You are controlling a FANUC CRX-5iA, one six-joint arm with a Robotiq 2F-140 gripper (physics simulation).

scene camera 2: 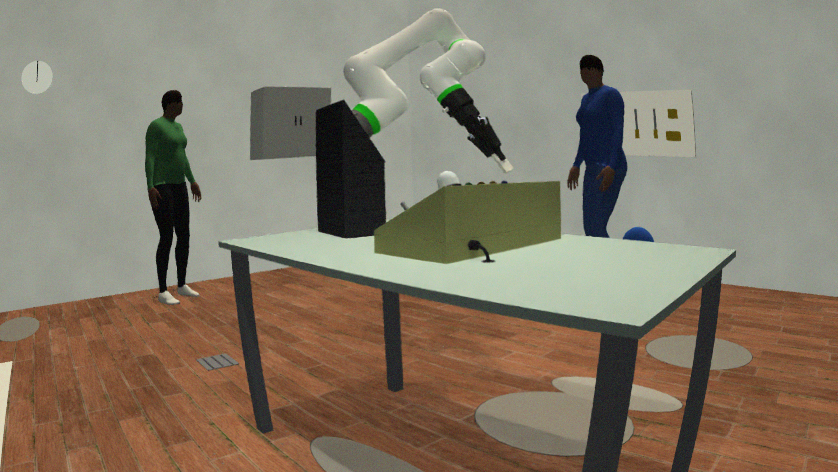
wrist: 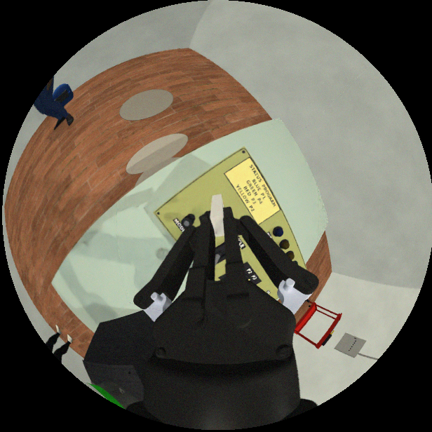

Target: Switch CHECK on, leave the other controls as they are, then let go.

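Pixels of known places: gripper, between the fingertips: (scene camera 2: 509,171); arm's base, origin of its link: (scene camera 2: 348,132).
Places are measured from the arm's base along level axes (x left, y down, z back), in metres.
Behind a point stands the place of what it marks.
Note:
The olive control box (scene camera 2: 498,219) @(x 0.092, y 0.265, z -0.668 m) (wrist: 200,202) stands on the table, its sloped panel facing the robot's base. No label reading CHECK can be made out; part of the panel is hidden behind the gripper in the wrist view. A black knob (wrist: 188,220) sits beside a partly covered label that starts with MOD. A small lever (scene camera 2: 404,205) @(x -0.070, y 0.229, z -0.489 m) sticks out of the slope in the scene view. My gripper (scene camera 2: 506,165) @(x 0.301, y 0.148, z -0.478 m) (wrist: 218,202) is shut and empty, its pale fingertips together. It is above the box, apart from it in the scene view.
A yellow status card (wrist: 251,190), a dark blue lamp (wrist: 278,231) and other dark lamps are on the panel. A white dome (scene camera 2: 448,178) @(x -0.056, y 0.159, z -0.669 m) rises from the box. The pale green table (scene camera 2: 645,275) @(x 0.127, y 0.349, z -1.118 m) (wrist: 100,270) carries the black robot pedestal (scene camera 2: 345,175) @(x -0.071, y 0.149, z -0.125 m). A person in blue (scene camera 2: 601,140) stands behind the table.

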